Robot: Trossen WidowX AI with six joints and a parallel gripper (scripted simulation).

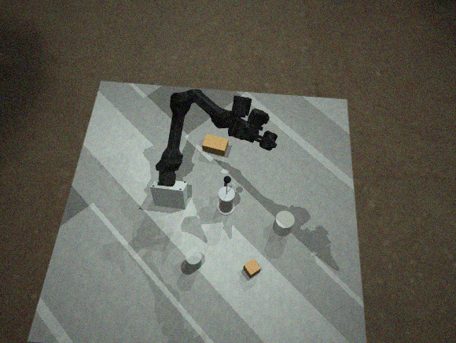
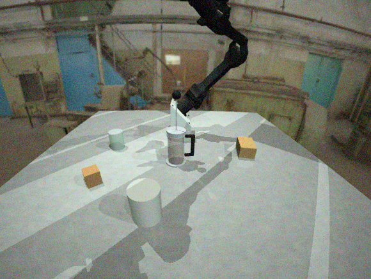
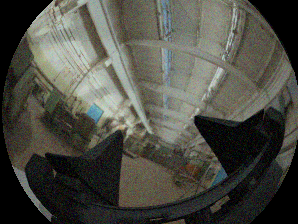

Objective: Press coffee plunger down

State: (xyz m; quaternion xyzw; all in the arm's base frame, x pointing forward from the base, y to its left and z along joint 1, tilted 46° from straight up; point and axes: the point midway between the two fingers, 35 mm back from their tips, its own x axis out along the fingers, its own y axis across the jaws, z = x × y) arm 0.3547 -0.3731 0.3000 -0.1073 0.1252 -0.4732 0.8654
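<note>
Right now my gripper tip is 12 cm past the coffee press, 6 cm to the right of it and 49 cm above it. The rest, counted from my gripper tip: orange cube: 1 cm ahead, 23 cm to the right, 59 cm below; orange block: 20 cm behind, 36 cm to the left, 59 cm below.
</note>
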